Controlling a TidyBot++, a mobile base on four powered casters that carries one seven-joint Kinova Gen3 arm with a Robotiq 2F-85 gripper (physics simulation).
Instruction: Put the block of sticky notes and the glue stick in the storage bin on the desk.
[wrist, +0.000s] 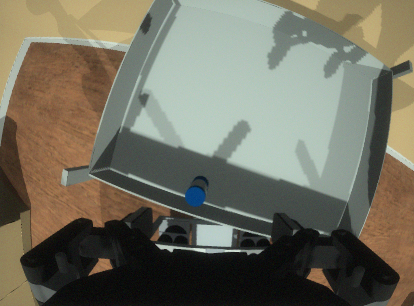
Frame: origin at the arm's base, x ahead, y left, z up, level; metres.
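Seen in the pictures: gripper, fingertip midpoint: (211, 224).
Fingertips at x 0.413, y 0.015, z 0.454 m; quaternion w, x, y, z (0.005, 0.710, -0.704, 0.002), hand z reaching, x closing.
A point is followed by its place in that frame.
The glue stick (197, 192) @(y 0.033, x 0.414, z 0.357 m) shows as a small cylinder with a blue end, inside a large light grey tray (215, 65) @(y 0.021, x 0.598, z 0.266 m), close to the tray's near wall. It looks roughly upright, with the blue end towards the camera. My gripper (211, 224) @(y 0.015, x 0.413, z 0.454 m) is open, with its fingers apart at the bottom of the wrist view and nothing between them. The glue stick appears just above the gap between the fingertips in the picture. The block of sticky notes and the storage bin on the desk do not show in this view.
The tray has raised walls and short bar handles at the left (75, 175) @(y 0.196, x 0.421, z 0.363 m) and right (401, 69) @(y -0.303, x 0.622, z 0.361 m). It stands over a brown wooden surface (65, 100) @(y 0.902, x 0.702, z -0.396 m) with a pale edge. A pale object with dark round shapes (215, 235) shows past the tray's near wall. Tan floor lies beyond.
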